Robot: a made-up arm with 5 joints.
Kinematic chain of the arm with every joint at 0, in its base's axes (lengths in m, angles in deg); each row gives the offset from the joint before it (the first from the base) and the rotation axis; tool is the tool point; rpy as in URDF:
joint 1: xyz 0.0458 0 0.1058 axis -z
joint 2: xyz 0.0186 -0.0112 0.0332 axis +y
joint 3: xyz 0.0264 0 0.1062 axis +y
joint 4: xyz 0.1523 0 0.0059 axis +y
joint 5: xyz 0.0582 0.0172 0 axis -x
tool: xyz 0 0 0 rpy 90 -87.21 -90
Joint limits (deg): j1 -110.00..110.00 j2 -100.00..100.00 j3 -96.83..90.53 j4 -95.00..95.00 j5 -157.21..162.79
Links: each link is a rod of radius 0.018 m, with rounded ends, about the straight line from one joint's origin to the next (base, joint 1, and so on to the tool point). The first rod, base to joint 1, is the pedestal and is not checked.
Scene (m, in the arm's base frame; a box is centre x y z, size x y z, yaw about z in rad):
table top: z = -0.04
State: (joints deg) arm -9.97 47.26 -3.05 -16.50 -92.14
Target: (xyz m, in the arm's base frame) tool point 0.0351 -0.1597 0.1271
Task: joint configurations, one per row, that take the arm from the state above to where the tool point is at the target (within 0.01 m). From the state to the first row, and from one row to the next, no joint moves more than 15 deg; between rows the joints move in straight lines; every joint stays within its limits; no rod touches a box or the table.
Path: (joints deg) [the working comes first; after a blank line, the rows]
Joints at the target: 95.98 -24.49 52.61 37.27 -92.14
Straight joint move there: clear.

1: 3.27 38.29 3.91 -9.78 -92.14
2: 16.52 29.32 10.86 -3.06 -92.14
3: 29.76 20.35 17.82 3.67 -92.14
4: 43.01 11.39 24.78 10.39 -92.14
5: 56.25 2.42 31.73 17.11 -92.14
6: 69.49 -6.55 38.69 23.83 -92.14
7: 82.74 -15.52 45.65 30.55 -92.14
8: 95.98 -24.49 52.61 37.27 -92.14

